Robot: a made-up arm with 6 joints.
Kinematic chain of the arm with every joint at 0, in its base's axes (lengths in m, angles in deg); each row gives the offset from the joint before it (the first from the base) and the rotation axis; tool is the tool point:
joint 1: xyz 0 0 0.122 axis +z
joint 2: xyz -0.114 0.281 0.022 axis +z
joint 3: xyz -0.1 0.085 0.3 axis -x
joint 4: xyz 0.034 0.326 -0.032 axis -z
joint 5: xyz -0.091 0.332 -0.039 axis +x
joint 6: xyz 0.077 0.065 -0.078 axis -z
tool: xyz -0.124 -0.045 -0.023
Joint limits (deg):
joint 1: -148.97..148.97
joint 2: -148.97..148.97
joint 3: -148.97..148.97
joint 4: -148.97..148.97
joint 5: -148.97..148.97
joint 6: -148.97..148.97
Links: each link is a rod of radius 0.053 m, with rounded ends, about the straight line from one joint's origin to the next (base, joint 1, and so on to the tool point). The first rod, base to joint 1, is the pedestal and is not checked.
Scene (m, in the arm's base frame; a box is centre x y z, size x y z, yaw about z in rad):
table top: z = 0
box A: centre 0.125 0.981 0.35 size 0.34 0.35 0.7 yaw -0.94
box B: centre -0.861 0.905 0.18 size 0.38 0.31 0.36 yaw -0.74
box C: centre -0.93 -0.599 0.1 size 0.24 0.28 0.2 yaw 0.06
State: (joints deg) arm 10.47 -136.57 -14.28 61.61 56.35 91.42
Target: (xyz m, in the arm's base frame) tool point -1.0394 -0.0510 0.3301
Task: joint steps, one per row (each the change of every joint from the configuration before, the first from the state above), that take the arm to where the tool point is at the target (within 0.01 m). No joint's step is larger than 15 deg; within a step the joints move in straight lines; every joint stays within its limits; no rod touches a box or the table.
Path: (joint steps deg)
1: 13.25 8.45 -2.39 -0.12 0.41 0.31
2: 13.26 8.44 -2.39 -0.12 0.40 0.32
3: 13.25 8.45 -2.39 -0.12 0.41 0.31
4: 13.26 8.44 -2.39 -0.12 0.40 0.32
5: 13.25 8.45 -2.39 -0.12 0.41 0.31
6: 12.71 11.10 9.13 -10.64 0.64 -3.64
7: 12.70 11.10 9.12 -10.64 0.64 -3.64
8: 12.70 11.10 9.12 -10.65 0.63 -3.64
9: 12.70 11.10 9.12 -10.64 0.64 -3.64

